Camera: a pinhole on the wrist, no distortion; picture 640 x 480 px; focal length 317.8 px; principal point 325.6 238.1 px. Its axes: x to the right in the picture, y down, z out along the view. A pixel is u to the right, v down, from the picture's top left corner.
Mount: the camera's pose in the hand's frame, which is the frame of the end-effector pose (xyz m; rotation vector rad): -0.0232 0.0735 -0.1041 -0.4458 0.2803 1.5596
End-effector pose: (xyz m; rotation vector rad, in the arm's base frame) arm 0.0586 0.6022 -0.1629 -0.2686 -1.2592 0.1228
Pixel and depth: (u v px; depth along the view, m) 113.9 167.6 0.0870
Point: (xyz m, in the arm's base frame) 0.0569 0.6579 -0.1913
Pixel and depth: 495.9 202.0 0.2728
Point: -0.0024 0.9217 -0.2478
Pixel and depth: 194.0 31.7 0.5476
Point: -0.3444 0.8598 0.1985
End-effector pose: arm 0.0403 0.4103 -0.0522 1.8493 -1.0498 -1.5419
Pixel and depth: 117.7 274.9 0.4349
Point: -0.3614 0.5404 -0.0668
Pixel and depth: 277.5 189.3 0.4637
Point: -0.3481 0.3183 0.0430
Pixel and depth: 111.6 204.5 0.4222
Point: -0.3536 0.4628 -0.1225
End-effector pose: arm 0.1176 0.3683 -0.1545 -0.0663 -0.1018 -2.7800
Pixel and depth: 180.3 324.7 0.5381
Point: 0.3756 0.4050 0.3060
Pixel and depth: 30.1 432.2 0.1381
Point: 0.2398 0.4013 -0.0931
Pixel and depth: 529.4 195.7 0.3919
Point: 0.3006 -0.0598 0.0116
